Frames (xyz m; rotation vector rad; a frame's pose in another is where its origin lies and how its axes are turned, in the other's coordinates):
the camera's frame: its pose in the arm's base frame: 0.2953 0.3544 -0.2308 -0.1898 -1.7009 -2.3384
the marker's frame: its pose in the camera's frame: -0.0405 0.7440 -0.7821 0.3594 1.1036 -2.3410
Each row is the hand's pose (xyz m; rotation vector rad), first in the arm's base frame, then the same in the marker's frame.
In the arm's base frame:
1: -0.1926 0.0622 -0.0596 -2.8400 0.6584 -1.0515
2: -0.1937 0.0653 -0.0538 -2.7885 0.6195 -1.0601
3: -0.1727 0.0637 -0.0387 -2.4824 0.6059 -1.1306
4: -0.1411 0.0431 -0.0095 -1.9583 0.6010 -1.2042
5: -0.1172 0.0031 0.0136 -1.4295 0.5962 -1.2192
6: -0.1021 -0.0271 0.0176 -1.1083 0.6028 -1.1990
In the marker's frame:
1: -0.5234 0.2986 0.8457 -0.4756 1.3301 -0.4681
2: -0.5287 0.2945 0.8455 -0.4259 1.3181 -0.5058
3: -0.5232 0.2733 0.8318 -0.1259 1.3204 -0.5809
4: -0.5150 0.2470 0.7928 0.3950 1.3000 -0.6646
5: -0.5041 0.2392 0.7425 0.9287 1.2328 -0.7024
6: -0.4892 0.2427 0.7122 1.2559 1.1672 -0.6897

